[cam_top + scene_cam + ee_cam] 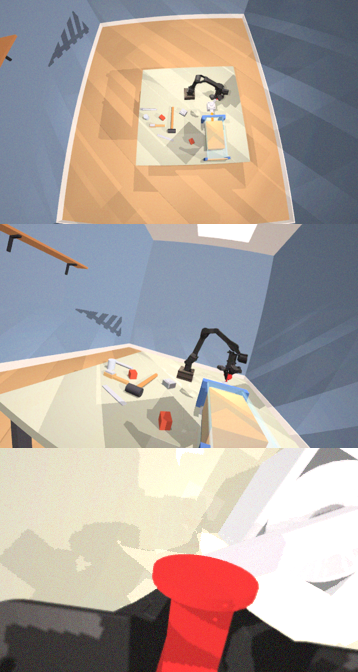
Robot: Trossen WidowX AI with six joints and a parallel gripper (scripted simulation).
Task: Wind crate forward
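The crank arm is 3 cm ahead of my gripper tip, 2 cm to the right of it and 1 cm below it. The rest, counted from my gripper tip: blue steel frame: 24 cm ahead, 6 cm to the right, 1 cm below; then white hand winch: 8 cm below, 7 cm to the right, 6 cm ahead; then red knob: 2 cm above.
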